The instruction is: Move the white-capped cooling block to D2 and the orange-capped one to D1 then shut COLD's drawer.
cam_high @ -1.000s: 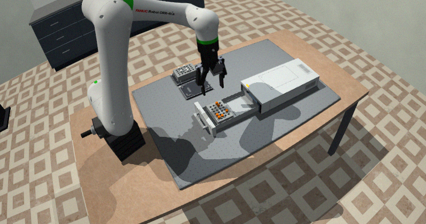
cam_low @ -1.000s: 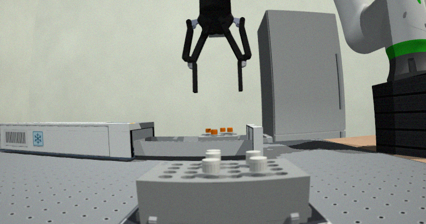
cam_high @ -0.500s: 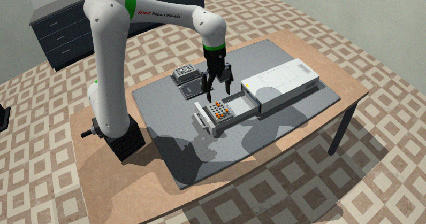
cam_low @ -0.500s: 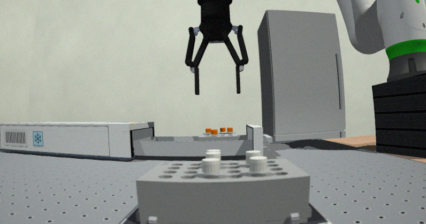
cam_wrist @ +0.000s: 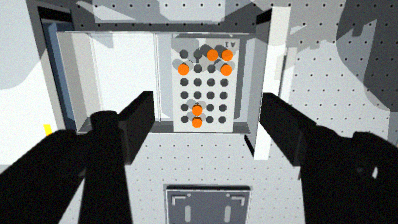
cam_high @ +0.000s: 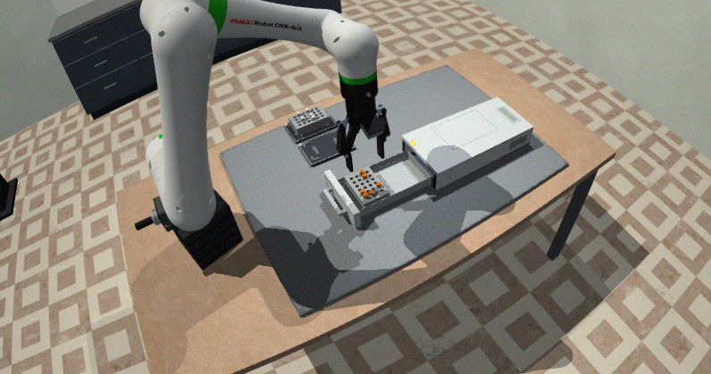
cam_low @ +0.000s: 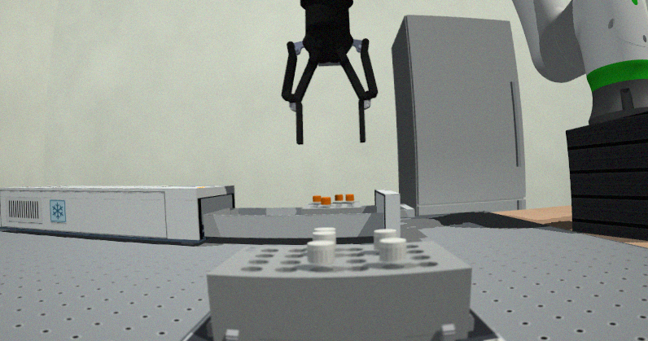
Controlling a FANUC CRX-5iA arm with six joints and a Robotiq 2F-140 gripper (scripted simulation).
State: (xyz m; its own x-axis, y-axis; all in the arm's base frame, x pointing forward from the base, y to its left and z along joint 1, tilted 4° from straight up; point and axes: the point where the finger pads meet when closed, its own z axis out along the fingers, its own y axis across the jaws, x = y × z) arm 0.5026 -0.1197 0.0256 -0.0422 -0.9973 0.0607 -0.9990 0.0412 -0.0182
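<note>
Right now my hand is 1 cm to the right of the orange-capped cooling block and 14 cm above it. From my hand the other things lie so: cooler drawer 4 cm ahead, 1 cm to the left, 13 cm below; white-capped cooling block 41 cm to the left, 14 cm below; cooler COLD 22 cm ahead, 13 cm below.
</note>
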